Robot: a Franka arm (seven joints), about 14 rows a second.
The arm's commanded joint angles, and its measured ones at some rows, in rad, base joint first. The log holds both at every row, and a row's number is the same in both.
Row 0, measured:
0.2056 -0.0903 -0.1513 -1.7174 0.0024 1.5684 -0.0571
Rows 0 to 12, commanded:
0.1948 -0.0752 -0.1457 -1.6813 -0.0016 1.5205 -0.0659
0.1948 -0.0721 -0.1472 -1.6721 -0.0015 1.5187 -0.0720
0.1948 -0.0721 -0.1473 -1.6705 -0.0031 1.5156 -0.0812
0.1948 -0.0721 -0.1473 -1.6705 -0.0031 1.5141 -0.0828
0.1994 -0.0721 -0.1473 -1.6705 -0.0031 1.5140 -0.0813
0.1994 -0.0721 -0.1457 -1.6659 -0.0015 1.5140 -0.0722
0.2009 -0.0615 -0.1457 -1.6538 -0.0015 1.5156 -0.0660
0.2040 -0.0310 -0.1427 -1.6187 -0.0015 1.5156 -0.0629
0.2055 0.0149 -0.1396 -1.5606 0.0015 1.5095 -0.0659
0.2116 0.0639 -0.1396 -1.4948 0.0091 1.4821 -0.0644
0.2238 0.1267 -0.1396 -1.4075 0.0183 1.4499 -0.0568
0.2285 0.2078 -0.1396 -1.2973 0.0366 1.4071 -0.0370
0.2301 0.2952 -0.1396 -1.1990 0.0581 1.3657 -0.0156
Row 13, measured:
0.2198 0.0850 -0.1351 -1.4679 0.0194 1.4738 -0.0486
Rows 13 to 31, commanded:
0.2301 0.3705 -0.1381 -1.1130 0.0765 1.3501 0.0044
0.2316 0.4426 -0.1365 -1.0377 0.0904 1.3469 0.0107
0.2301 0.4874 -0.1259 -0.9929 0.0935 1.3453 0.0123
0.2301 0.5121 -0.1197 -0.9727 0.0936 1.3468 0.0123
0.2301 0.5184 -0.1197 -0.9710 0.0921 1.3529 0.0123
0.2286 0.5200 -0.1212 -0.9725 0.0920 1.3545 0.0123
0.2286 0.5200 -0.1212 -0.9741 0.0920 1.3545 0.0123
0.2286 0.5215 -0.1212 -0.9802 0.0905 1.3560 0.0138
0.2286 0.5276 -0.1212 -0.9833 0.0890 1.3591 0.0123
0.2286 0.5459 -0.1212 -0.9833 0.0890 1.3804 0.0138
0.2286 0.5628 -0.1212 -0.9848 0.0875 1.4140 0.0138
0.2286 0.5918 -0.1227 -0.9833 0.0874 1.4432 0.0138
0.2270 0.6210 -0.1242 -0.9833 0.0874 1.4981 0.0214
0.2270 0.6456 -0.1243 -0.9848 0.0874 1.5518 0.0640
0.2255 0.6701 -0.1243 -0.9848 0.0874 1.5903 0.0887
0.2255 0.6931 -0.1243 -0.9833 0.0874 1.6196 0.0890
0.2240 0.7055 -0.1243 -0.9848 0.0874 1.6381 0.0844
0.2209 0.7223 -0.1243 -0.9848 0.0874 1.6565 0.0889
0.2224 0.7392 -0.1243 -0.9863 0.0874 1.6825 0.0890
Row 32, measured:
0.2239 0.7054 -0.1205 -1.0225 0.0718 1.6587 0.0643
